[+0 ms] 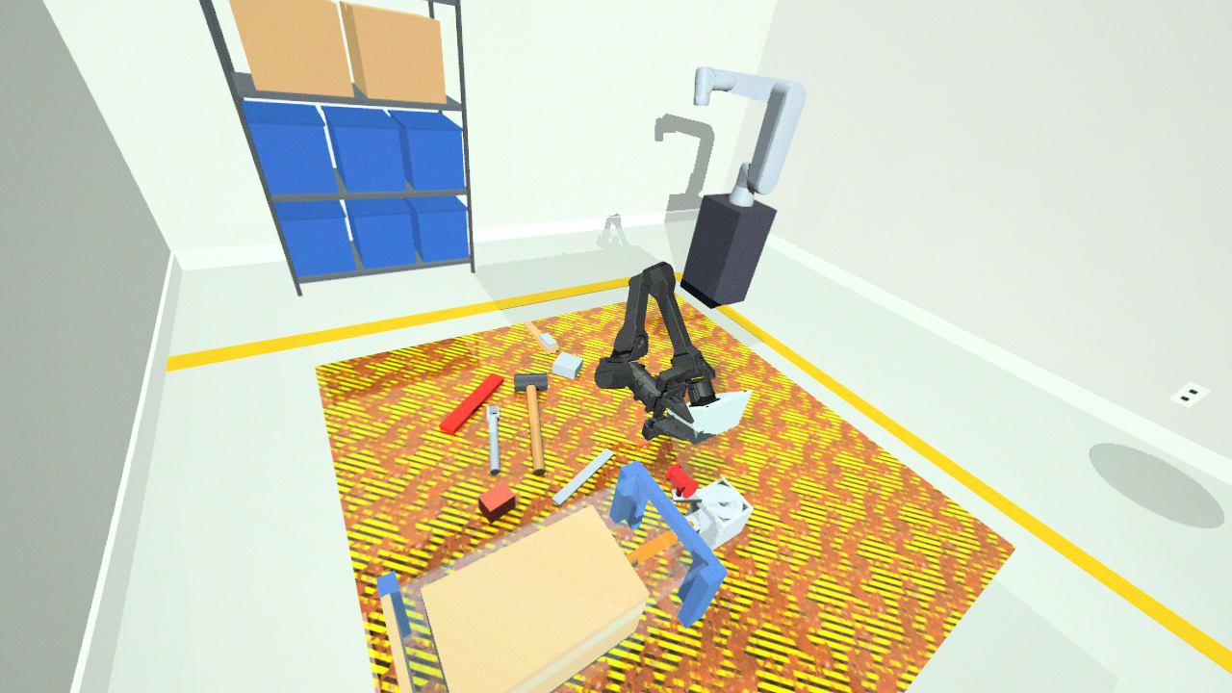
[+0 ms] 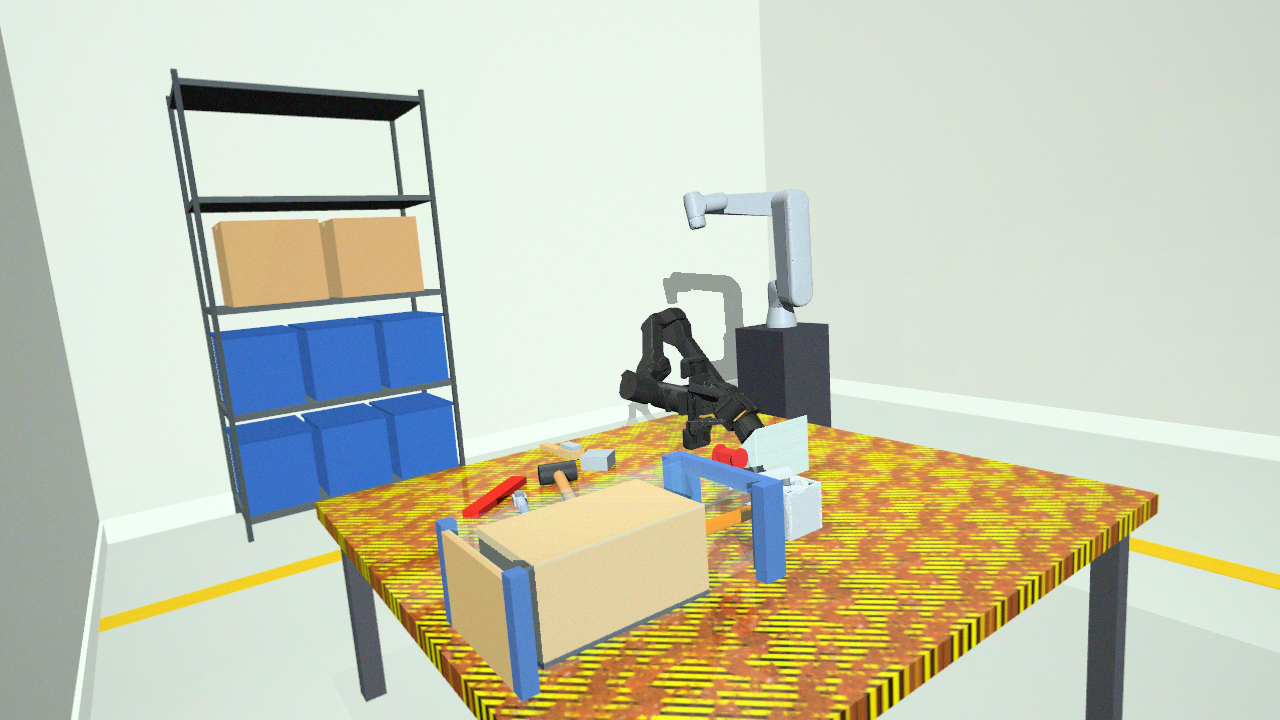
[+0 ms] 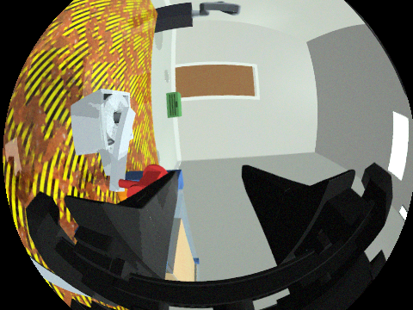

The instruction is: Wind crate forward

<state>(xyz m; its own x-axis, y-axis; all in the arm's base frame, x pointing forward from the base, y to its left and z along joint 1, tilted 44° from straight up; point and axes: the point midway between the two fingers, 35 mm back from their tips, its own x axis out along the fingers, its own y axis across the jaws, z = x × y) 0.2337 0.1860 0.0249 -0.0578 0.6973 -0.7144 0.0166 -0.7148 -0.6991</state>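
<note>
The winch handle lies 70 mm to the left of my gripper tip and 120 mm below it. From my gripper tip the other things lie so: red grip 40 mm ahead, 50 mm to the left, 90 mm below; then blue steel frame 100 mm ahead, 100 mm to the left, 120 mm below; then grey winch 70 mm behind, 90 mm to the left, 200 mm below.
</note>
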